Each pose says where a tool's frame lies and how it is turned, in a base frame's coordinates. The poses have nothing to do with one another.
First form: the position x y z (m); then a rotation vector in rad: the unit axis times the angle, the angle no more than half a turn.
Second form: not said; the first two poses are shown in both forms.
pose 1, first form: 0.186, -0.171, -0.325, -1.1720, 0.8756, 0.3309
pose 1, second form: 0.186, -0.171, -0.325, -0.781, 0.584, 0.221, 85.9
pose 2, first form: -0.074, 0.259, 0.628, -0.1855, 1.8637, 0.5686
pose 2, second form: -0.074, 0.259, 0.628, -0.095, 0.952, 0.290, 112.1
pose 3, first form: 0.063, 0.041, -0.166, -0.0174, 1.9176, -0.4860
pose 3, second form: 0.063, 0.041, -0.166, -0.009, 0.969, -0.246, 113.3
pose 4, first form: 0.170, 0.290, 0.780, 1.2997, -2.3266, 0.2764
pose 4, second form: 0.170, 0.290, 0.780, 0.485, -0.868, 0.103, 153.5
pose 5, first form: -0.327, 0.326, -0.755, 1.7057, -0.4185, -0.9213
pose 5, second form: -0.327, 0.326, -0.755, 0.860, -0.211, -0.465, 113.6
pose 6, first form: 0.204, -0.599, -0.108, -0.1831, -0.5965, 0.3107
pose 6, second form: 0.204, -0.599, -0.108, -0.263, -0.856, 0.446, 39.9
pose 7, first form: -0.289, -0.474, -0.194, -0.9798, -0.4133, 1.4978
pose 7, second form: -0.289, -0.474, -0.194, -0.533, -0.225, 0.815, 105.2
